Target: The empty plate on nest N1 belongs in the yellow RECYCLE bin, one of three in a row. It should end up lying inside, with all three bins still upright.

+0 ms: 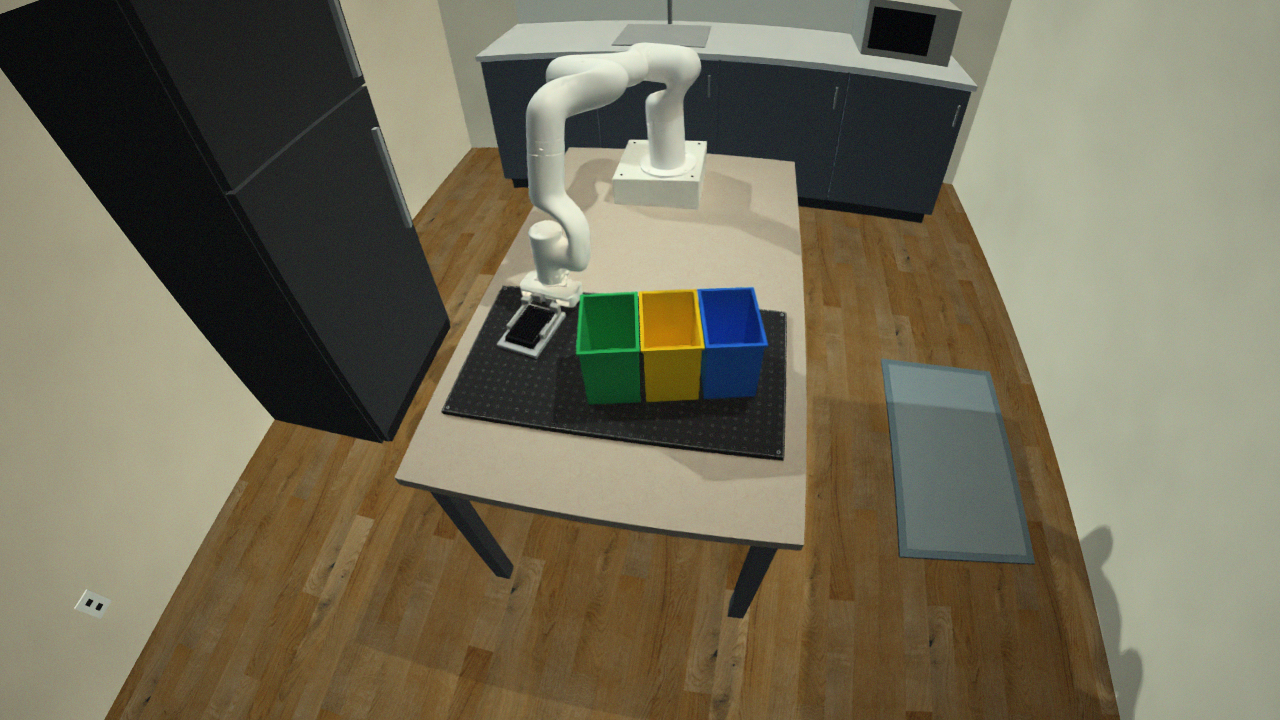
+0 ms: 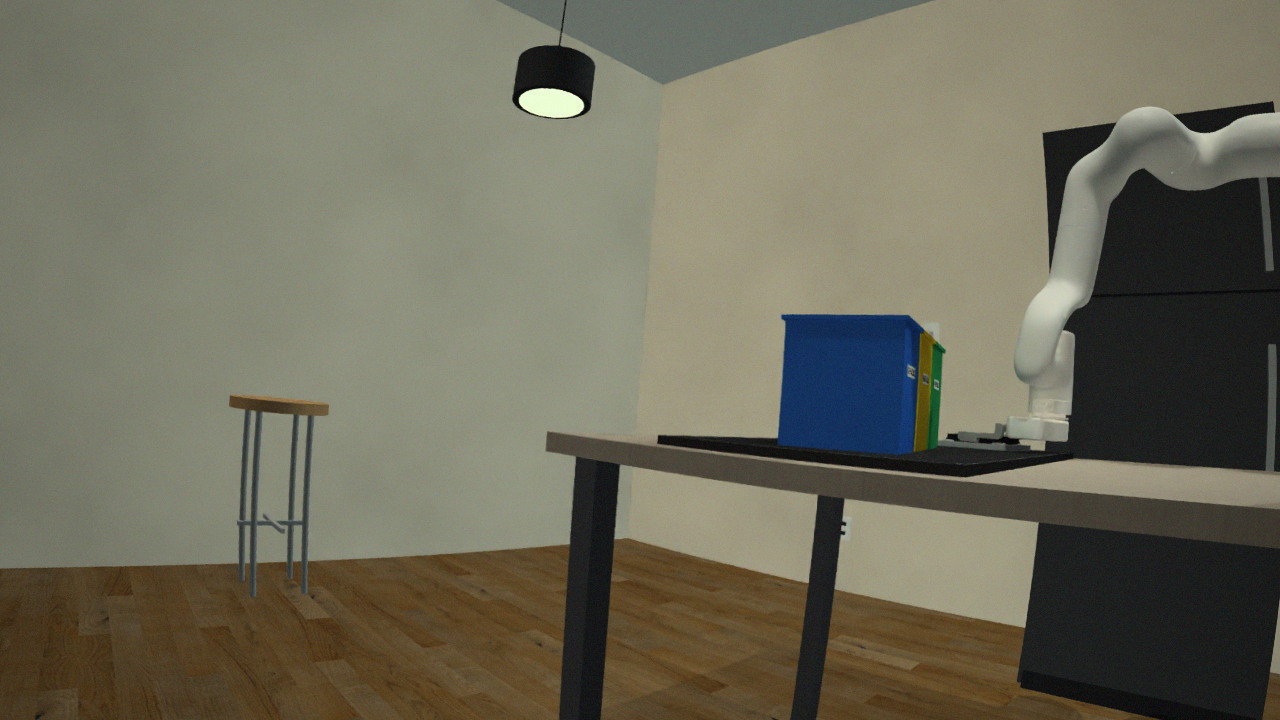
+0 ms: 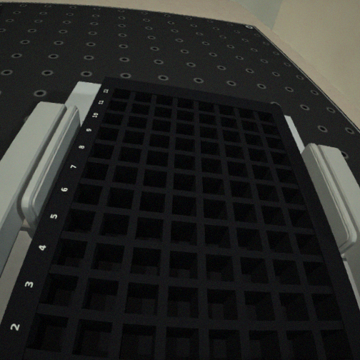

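Observation:
The black plate, a grid of open wells, lies level at nest N1, a pale frame at the left of the board. My gripper is shut on the plate, with one pale finger pad against each long side. Whether the plate is seated or slightly raised cannot be told. The yellow bin stands upright between the green bin and the blue bin, both upright too. The yellow bin's open top faces up.
The bins stand close together on the black perforated board, right of the nest, with the green bin nearest to it. The board lies on the table. A tall dark fridge stands beyond the table's left side.

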